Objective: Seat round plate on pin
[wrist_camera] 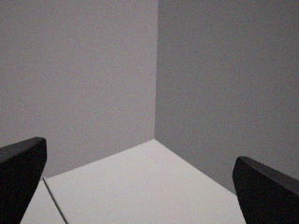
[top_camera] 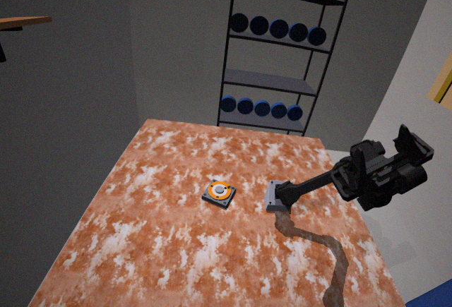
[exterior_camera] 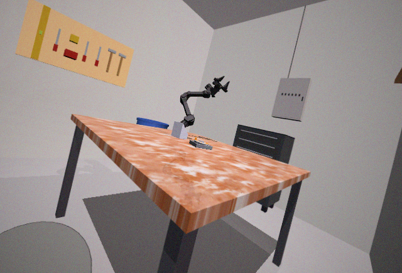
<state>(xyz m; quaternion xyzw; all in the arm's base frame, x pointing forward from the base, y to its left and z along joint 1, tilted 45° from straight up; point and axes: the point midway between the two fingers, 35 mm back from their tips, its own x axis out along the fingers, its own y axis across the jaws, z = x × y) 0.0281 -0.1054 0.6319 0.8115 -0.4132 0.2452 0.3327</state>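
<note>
My gripper tip is 210 mm short of the grey base, 410 mm to the left of it and 610 mm above it.
</note>
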